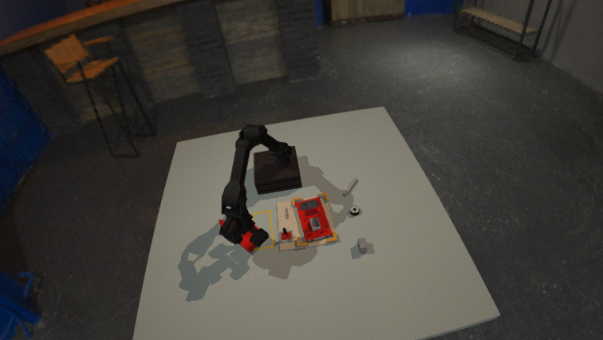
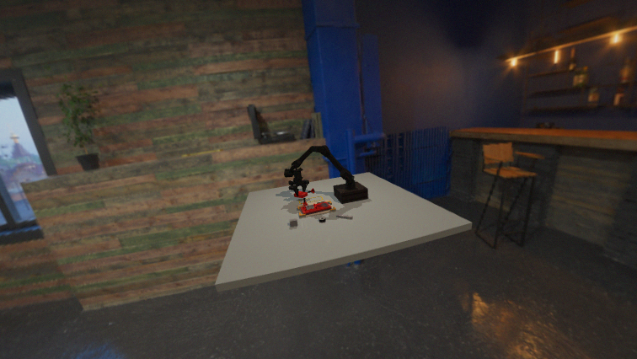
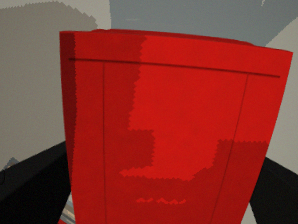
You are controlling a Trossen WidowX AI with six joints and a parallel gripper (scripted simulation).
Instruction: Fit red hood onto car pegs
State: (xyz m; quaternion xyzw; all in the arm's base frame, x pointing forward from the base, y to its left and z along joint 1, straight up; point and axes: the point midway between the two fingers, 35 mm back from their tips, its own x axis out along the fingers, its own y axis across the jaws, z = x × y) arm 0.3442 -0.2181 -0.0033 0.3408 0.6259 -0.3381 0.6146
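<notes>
My gripper tip is 26 cm to the right of the grey engine block and 2 cm above it. Round my gripper tip: red hood 1 cm above; then black wheel 2 cm behind, 44 cm to the left, 4 cm below; then tan jig board 3 cm behind, 24 cm to the left, 3 cm below.
</notes>
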